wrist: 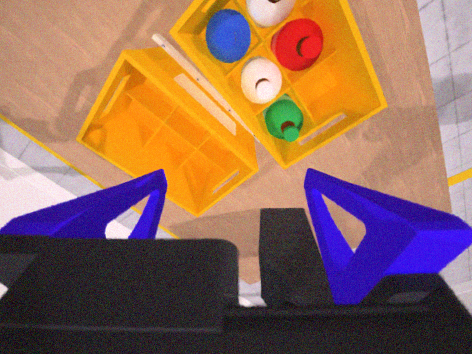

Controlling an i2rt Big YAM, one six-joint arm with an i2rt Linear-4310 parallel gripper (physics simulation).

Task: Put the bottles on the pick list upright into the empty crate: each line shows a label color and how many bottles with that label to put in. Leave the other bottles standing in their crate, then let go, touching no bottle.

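Places are measured from the arm's base along level axes (x ahead, y left, z up), in centimetres.
Pixels of known places: gripper, fingertip midpoint: (pixel 235 176).
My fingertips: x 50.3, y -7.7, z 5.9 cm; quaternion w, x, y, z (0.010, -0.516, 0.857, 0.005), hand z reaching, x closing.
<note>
Behind a point stands the place of what it marks.
A yellow crate (pixel 370 82) @[x 43.5, y -25.9, z -14.5 cm] with divided compartments stands at the top right of the wrist view. In it stand a blue bottle (pixel 228 36) @[x 57.9, y -10.2, z -15.1 cm], a red bottle (pixel 295 45) @[x 52.3, y -18.4, z -18.6 cm], a green bottle (pixel 283 118) @[x 42.4, y -12.9, z -18.8 cm] in the near corner compartment, a white bottle (pixel 261 80) @[x 50.5, y -11.9, z -17.1 cm] beside the green one, and another white bottle (pixel 270 10) @[x 57.9, y -16.7, z -18.9 cm] cut off by the top edge. The empty yellow crate (pixel 142 58) @[x 61.7, y 2.6, z -16.9 cm] stands to the left, its compartments holding no bottle. My gripper (pixel 235 176) @[x 50.3, y -7.7, z 5.9 cm] is open with nothing between its fingers, high above the table and near the close ends of both crates. The pick list's writing does not show.
A thin pale board (pixel 179 58) @[x 59.8, y 0.8, z -28.4 cm] stands on edge between the two crates, its face turned away. Both crates rest on a wooden table (pixel 40 45) @[x 76.5, y 26.5, z -31.4 cm]. The table's right edge borders a tiled floor (pixel 455 125) with a yellow line.
</note>
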